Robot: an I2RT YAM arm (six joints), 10 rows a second.
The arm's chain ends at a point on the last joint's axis. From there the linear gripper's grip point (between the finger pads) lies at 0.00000 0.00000 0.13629 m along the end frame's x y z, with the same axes.
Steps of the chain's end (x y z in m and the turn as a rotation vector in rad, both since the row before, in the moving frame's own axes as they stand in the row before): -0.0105, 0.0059, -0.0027, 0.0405, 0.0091, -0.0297; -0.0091, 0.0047, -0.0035, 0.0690, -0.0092, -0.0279; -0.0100, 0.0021, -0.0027, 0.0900, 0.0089, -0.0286; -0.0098, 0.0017, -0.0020, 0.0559, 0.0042, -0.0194
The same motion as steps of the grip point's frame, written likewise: -0.0093, 0.0004, -0.0028, 0.0405, 0.0091, -0.0297; -0.0105, -0.0047, -0.0038, 0.0690, -0.0092, -0.0279; -0.0090, -0.0102, -0.0033, 0.0900, 0.0089, -0.0286; -0.0093, -0.0059, -0.0022, 0.0559, 0.0042, -0.0194
